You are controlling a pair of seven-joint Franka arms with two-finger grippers.
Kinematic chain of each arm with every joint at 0, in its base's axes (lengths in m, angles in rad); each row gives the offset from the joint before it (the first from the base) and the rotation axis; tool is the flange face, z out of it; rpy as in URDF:
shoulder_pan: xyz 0 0 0.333 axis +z
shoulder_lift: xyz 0 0 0 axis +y
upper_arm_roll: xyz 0 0 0.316 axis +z
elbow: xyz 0.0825 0 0 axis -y
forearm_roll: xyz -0.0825 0 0.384 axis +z
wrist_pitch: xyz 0 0 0 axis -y
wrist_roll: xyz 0.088 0 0 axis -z
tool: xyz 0 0 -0.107 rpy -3.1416 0 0
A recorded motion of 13 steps. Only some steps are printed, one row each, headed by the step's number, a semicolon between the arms.
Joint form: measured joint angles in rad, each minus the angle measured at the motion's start. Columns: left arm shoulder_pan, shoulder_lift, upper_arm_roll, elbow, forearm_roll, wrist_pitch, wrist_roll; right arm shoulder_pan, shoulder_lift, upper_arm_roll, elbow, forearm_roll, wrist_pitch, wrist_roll.
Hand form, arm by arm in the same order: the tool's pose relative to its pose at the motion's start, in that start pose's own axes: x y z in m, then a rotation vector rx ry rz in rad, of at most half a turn. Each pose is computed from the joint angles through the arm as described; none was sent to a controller.
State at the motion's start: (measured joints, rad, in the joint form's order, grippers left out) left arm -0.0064 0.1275 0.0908 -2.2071 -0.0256 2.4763 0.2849; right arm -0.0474 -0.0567 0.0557 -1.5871 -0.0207 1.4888 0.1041
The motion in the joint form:
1: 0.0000 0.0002 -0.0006 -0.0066 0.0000 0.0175 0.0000; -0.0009 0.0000 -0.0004 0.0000 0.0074 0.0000 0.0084
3: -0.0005 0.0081 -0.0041 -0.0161 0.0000 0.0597 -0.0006; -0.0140 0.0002 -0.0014 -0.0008 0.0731 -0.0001 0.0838
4: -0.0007 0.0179 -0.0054 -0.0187 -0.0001 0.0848 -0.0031; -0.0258 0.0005 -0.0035 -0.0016 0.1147 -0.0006 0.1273
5: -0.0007 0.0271 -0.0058 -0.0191 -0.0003 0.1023 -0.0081; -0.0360 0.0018 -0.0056 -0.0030 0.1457 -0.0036 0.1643
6: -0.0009 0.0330 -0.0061 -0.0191 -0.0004 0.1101 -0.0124; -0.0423 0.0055 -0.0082 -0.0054 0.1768 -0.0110 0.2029
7: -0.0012 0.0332 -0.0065 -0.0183 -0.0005 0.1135 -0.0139; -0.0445 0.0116 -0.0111 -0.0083 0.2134 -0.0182 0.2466
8: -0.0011 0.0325 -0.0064 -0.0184 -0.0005 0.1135 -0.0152; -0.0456 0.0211 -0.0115 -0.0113 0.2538 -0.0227 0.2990
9: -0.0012 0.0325 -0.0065 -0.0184 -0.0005 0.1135 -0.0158; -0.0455 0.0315 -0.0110 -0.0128 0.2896 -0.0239 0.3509
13: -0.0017 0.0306 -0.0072 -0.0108 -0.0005 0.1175 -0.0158; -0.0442 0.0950 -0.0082 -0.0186 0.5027 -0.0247 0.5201
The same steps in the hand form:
1: -0.0004 0.0004 0.0011 0.0030 0.0103 0.0005; 0.0000 -0.0001 0.0000 0.0074 -0.0008 0.0091
3: 0.0005 0.0023 0.0054 0.0099 0.0341 0.0037; 0.0001 -0.0002 0.0004 0.0727 -0.0116 0.0932
4: 0.0015 0.0028 0.0095 0.0139 0.0461 0.0026; 0.0004 0.0025 0.0007 0.1140 -0.0210 0.1471
5: 0.0023 0.0027 0.0131 0.0167 0.0536 -0.0021; 0.0009 0.0054 0.0019 0.1440 -0.0336 0.1936
6: 0.0026 0.0029 0.0156 0.0175 0.0554 -0.0059; 0.0015 0.0065 0.0051 0.1724 -0.0549 0.2380
7: 0.0033 0.0031 0.0151 0.0183 0.0593 -0.0068; 0.0026 0.0049 0.0094 0.2047 -0.0817 0.2832
8: 0.0033 0.0030 0.0148 0.0184 0.0599 -0.0083; 0.0049 0.0009 0.0150 0.2390 -0.1127 0.3337
9: 0.0034 0.0031 0.0148 0.0183 0.0599 -0.0087; 0.0077 -0.0036 0.0201 0.2684 -0.1408 0.3824
13: 0.0068 0.0029 0.0104 0.0213 0.0731 -0.0075; 0.0247 -0.0295 0.0467 0.4408 -0.3021 0.5373

